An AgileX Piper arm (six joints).
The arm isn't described. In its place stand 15 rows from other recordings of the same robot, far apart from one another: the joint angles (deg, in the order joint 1, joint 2, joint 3, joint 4, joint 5, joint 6), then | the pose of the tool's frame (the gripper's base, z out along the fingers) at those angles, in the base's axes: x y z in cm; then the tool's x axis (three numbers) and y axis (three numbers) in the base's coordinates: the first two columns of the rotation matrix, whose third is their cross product.
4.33, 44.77, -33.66, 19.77, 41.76, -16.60 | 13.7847 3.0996 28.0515 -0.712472 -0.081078 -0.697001 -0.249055 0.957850 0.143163
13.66, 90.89, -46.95, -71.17, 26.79, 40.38 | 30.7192 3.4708 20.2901 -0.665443 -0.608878 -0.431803 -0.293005 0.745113 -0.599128
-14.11, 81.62, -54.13, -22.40, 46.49, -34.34 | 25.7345 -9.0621 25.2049 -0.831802 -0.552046 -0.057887 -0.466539 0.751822 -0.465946
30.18, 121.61, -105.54, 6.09, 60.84, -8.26 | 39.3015 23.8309 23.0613 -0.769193 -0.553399 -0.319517 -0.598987 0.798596 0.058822
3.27, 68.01, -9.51, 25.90, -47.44, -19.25 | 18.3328 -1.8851 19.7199 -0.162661 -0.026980 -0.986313 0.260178 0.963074 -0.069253
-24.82, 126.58, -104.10, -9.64, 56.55, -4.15 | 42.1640 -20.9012 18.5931 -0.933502 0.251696 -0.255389 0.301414 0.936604 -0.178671
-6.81, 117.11, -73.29, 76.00, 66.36, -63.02 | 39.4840 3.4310 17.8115 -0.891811 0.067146 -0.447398 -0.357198 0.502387 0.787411
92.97, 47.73, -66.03, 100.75, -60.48, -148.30 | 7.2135 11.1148 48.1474 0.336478 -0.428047 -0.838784 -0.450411 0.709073 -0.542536
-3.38, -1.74, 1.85, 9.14, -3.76, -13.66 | 5.4343 -0.4159 20.9892 0.143307 -0.087741 -0.985781 0.080832 0.993772 -0.076701
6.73, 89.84, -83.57, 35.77, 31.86, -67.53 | 35.9601 7.0707 38.1232 -0.152410 -0.581892 -0.798857 -0.583522 0.705358 -0.402459
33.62, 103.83, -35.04, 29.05, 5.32, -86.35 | 22.1615 15.2272 8.8166 0.060381 -0.970559 -0.233172 -0.957904 0.009341 -0.286938
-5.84, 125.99, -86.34, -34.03, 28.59, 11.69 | 45.6301 -7.1168 12.9187 -0.882590 -0.224642 -0.413003 -0.054538 0.921450 -0.384649
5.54, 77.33, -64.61, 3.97, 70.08, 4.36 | 24.4695 2.9685 30.6338 -0.978827 0.004887 -0.204629 -0.012671 0.996351 0.084407
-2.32, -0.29, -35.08, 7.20, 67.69, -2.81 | -2.4916 1.1570 29.8076 -0.456092 0.017361 -0.889764 -0.063383 0.996637 0.051936
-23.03, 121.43, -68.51, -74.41, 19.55, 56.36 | 37.1326 -18.9719 10.3308 -0.867119 0.065352 -0.493795 0.305219 0.853147 -0.423063
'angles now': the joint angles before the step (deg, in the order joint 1, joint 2, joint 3, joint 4, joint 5, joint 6). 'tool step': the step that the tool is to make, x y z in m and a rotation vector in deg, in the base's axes. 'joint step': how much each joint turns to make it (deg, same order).
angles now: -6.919 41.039 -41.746 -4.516 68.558 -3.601
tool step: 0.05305 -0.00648 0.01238 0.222 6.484 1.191
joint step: 0.001 14.421 -9.019 0.000 0.962 -1.389
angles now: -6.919 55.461 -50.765 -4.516 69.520 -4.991
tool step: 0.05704 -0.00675 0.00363 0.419 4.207 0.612
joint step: -0.001 13.446 -9.550 0.127 0.282 -0.676
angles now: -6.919 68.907 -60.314 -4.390 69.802 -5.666
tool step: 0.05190 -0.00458 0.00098 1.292 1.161 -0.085
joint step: 0.000 10.973 -9.664 1.146 -0.001 0.000
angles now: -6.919 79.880 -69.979 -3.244 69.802 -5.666
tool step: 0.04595 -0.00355 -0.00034 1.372 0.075 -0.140
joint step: 0.000 9.351 -9.749 1.360 0.638 -0.001
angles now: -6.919 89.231 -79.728 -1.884 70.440 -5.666
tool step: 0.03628 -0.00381 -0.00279 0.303 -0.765 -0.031
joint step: 0.000 7.251 -8.066 0.394 0.092 0.000
